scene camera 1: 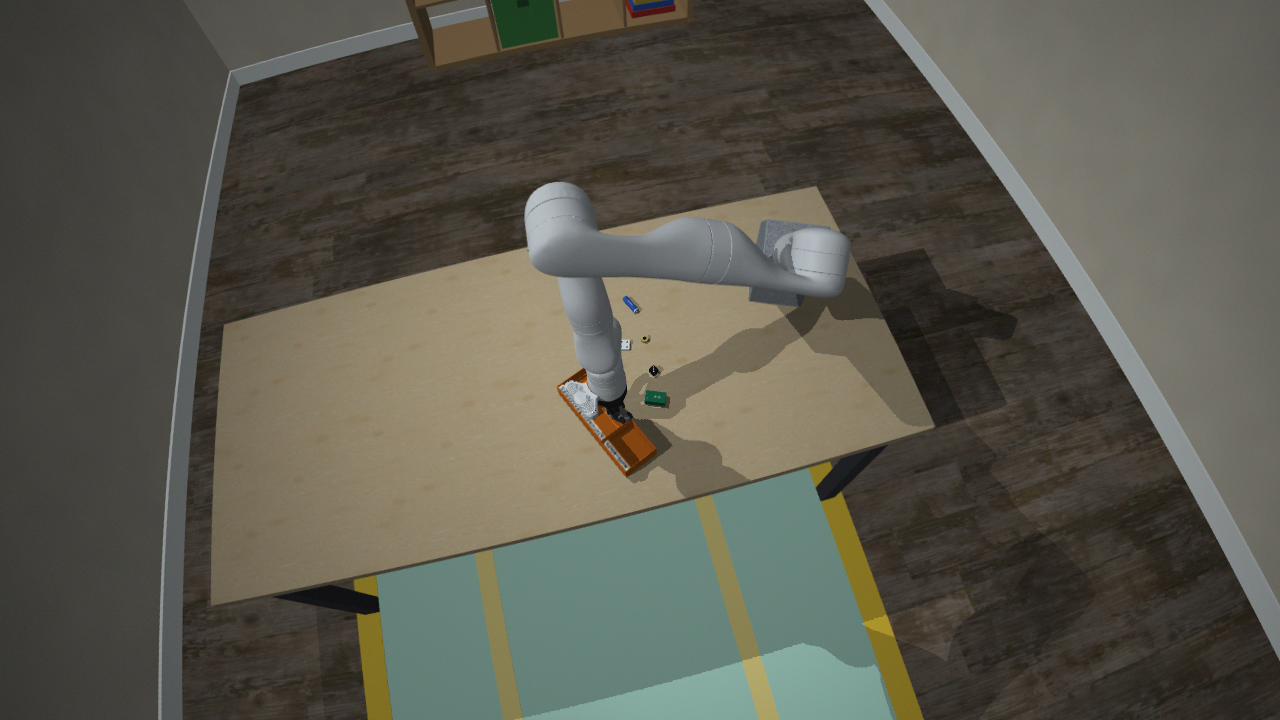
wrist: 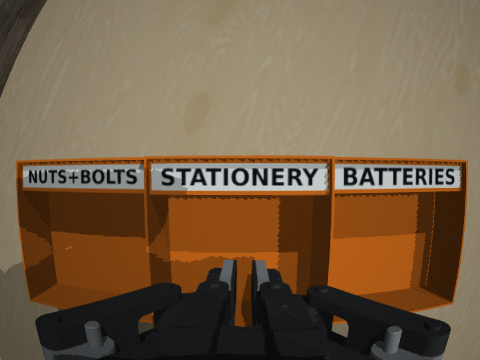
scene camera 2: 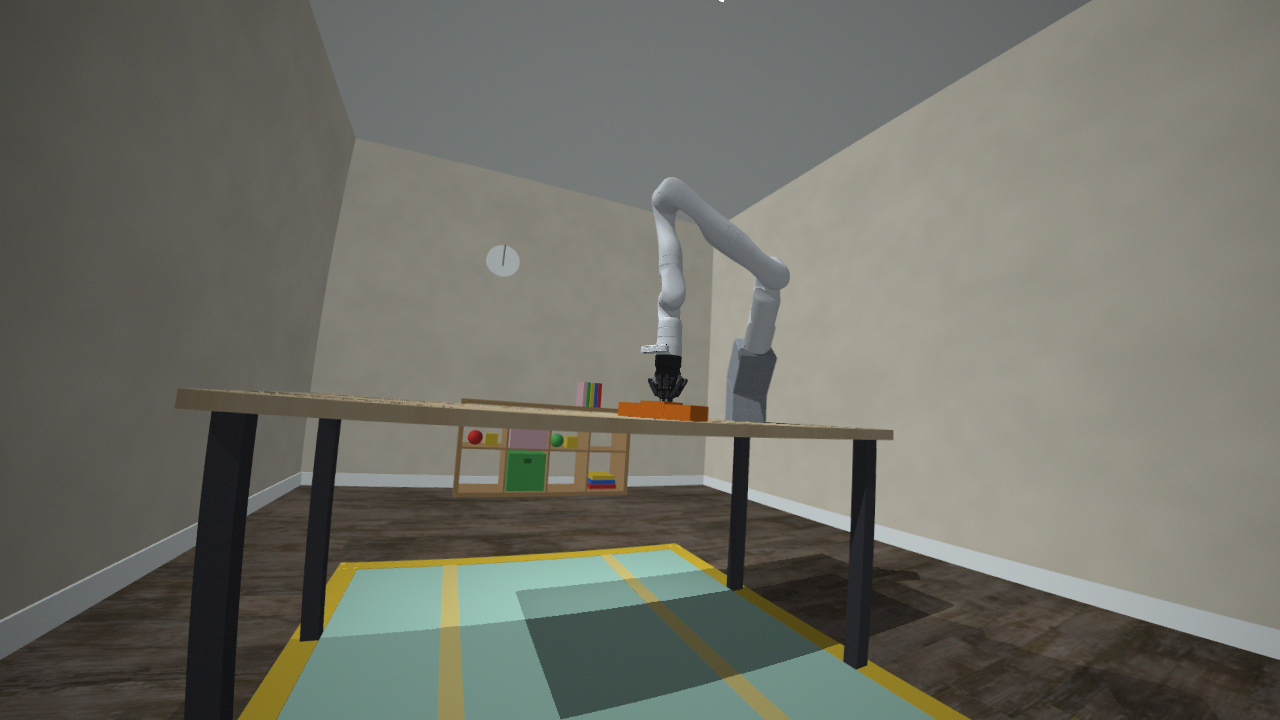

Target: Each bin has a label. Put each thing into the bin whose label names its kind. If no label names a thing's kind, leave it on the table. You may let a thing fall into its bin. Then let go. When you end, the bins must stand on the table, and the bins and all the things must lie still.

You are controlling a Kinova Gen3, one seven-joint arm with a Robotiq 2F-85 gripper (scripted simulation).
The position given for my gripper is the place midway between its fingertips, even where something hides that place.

Note:
In view: my gripper (scene camera 2: 665,412).
My gripper also shows in the wrist view (wrist: 244,276).

